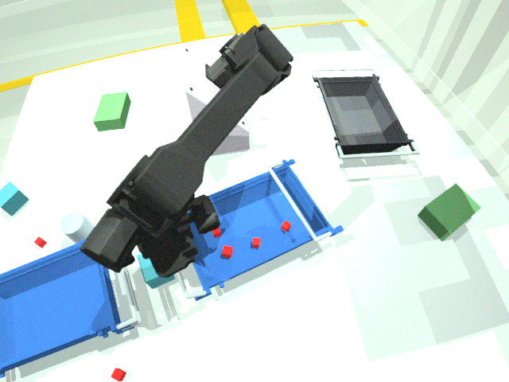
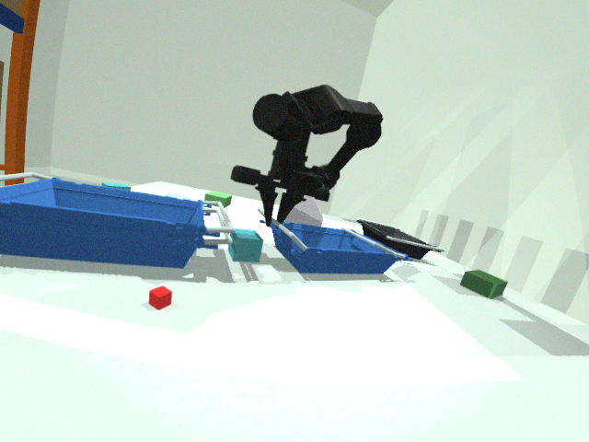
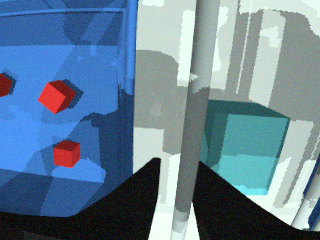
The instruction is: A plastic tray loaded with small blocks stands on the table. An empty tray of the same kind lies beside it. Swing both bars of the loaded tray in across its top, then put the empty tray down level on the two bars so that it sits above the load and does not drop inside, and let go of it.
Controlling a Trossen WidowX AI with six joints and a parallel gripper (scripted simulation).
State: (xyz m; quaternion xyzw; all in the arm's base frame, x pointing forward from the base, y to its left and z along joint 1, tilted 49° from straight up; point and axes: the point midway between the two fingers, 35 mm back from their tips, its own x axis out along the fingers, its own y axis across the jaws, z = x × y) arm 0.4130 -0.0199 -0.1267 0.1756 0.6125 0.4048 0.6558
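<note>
Now: gripper tip 340 mm past the black tray, 480 mm to the right of it and 20 mm above it. Also, from my gripper tip: cylinder: 90 mm behind, 220 mm to the right, 30 mm below.
</note>
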